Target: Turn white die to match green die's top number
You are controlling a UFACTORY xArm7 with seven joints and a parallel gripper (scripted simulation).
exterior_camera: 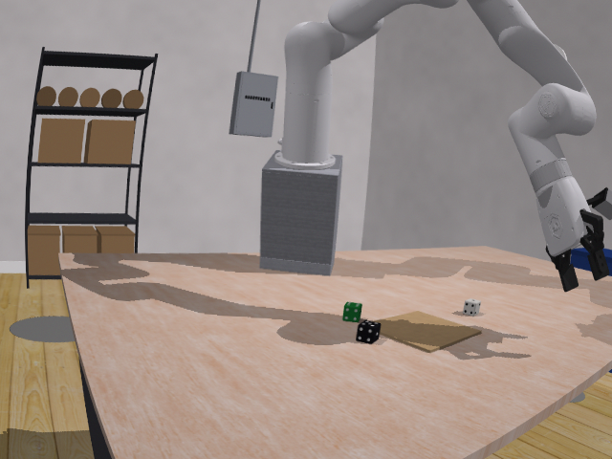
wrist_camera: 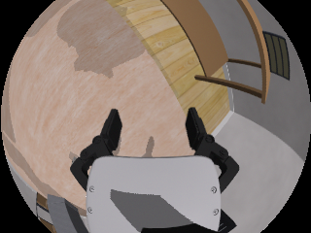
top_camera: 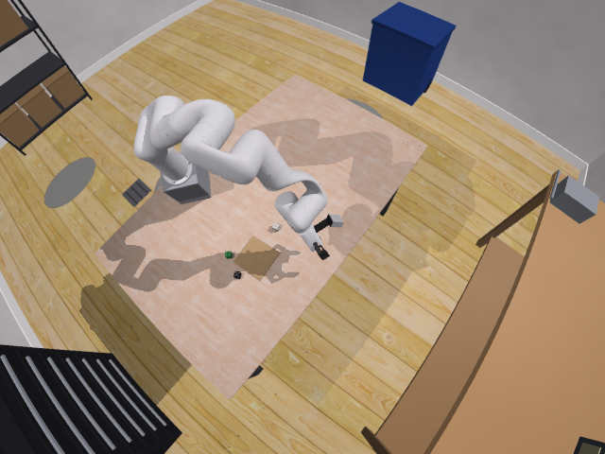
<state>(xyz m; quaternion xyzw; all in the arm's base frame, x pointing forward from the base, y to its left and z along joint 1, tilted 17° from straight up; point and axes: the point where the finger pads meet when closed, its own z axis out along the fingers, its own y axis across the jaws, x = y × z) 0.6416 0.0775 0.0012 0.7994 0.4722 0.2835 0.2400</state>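
Right now my hand is 250 mm to the left of the black die, 230 mm past it and 100 mm above it. From my hand the other things lie so: green die 310 mm behind, 200 mm to the right, 100 mm below; then brown mat 220 mm behind, 140 mm to the right, 110 mm below; then white die 220 mm behind, 100 mm below, 10 mm to the left.
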